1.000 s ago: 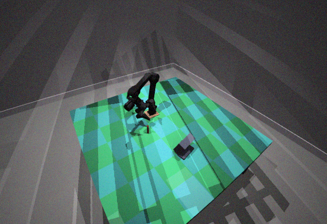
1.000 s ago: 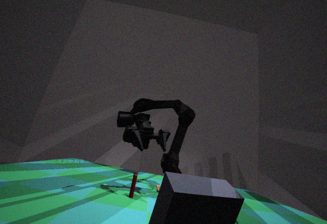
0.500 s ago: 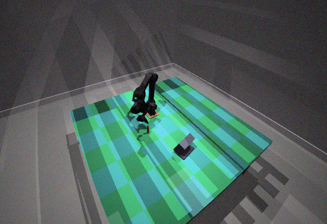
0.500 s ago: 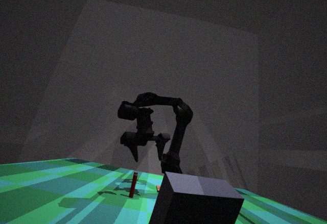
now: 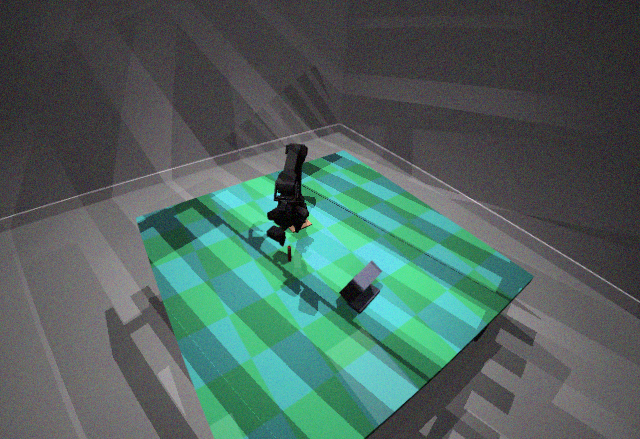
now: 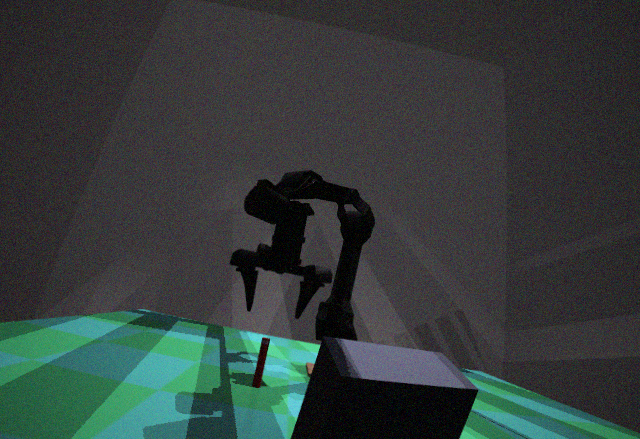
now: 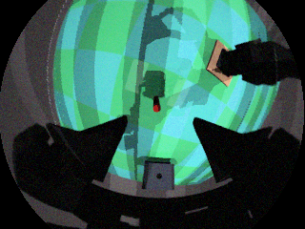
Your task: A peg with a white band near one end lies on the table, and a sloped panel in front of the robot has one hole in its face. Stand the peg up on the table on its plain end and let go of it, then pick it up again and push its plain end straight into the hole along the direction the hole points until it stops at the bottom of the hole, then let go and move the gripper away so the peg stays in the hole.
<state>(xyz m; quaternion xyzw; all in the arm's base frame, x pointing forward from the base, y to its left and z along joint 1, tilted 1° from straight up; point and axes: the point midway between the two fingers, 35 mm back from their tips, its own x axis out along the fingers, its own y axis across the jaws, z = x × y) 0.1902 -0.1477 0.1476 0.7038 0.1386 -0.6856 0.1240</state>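
My gripper tip is 60 mm above the red peg. Also, from my gripper tip: sloped panel (290 mm ahead, 130 mm to the left, 50 mm below).
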